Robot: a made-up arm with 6 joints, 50 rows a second.
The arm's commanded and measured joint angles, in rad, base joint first. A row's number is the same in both.
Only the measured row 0 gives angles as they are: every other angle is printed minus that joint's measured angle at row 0.
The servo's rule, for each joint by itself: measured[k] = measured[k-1] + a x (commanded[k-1-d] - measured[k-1]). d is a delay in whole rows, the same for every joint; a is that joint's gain. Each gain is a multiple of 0.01, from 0.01 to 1. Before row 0 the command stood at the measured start. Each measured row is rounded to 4 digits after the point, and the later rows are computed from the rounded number. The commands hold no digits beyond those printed.
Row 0, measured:
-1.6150, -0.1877, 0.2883, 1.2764, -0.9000, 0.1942
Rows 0 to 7, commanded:
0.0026, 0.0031, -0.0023, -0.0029, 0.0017, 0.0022
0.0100, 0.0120, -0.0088, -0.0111, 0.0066, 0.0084
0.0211, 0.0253, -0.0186, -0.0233, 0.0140, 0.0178
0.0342, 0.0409, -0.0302, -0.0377, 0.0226, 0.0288
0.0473, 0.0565, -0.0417, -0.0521, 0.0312, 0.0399
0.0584, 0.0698, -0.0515, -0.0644, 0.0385, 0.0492
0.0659, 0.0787, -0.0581, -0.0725, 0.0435, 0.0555
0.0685, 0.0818, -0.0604, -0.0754, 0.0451, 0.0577
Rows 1 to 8, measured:
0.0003, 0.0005, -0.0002, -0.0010, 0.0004, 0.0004
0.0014, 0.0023, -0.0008, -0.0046, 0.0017, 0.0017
0.0036, 0.0060, -0.0020, -0.0113, 0.0043, 0.0043
0.0070, 0.0116, -0.0040, -0.0208, 0.0081, 0.0082
0.0114, 0.0188, -0.0066, -0.0321, 0.0130, 0.0133
0.0166, 0.0270, -0.0097, -0.0437, 0.0184, 0.0190
0.0220, 0.0353, -0.0131, -0.0541, 0.0237, 0.0248
0.0271, 0.0427, -0.0164, -0.0618, 0.0282, 0.0301
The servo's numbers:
d 0
a 0.11 0.16 0.07 0.36 0.21 0.16

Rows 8 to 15, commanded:
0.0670, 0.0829, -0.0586, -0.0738, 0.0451, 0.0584
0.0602, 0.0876, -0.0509, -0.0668, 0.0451, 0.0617
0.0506, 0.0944, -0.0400, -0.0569, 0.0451, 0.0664
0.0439, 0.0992, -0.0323, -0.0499, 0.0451, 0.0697
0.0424, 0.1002, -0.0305, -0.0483, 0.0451, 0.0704
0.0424, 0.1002, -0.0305, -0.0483, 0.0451, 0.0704
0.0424, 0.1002, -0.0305, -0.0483, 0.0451, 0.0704
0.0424, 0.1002, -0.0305, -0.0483, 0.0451, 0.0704
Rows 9 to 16, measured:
0.0315, 0.0491, -0.0194, -0.0661, 0.0317, 0.0346
0.0347, 0.0553, -0.0216, -0.0664, 0.0345, 0.0389
0.0364, 0.0616, -0.0229, -0.0630, 0.0367, 0.0433
0.0372, 0.0676, -0.0236, -0.0583, 0.0385, 0.0475
0.0378, 0.0728, -0.0241, -0.0547, 0.0399, 0.0512
0.0383, 0.0772, -0.0245, -0.0524, 0.0410, 0.0543
0.0388, 0.0809, -0.0249, -0.0509, 0.0419, 0.0569
0.0392, 0.0840, -0.0253, -0.0500, 0.0426, 0.0591

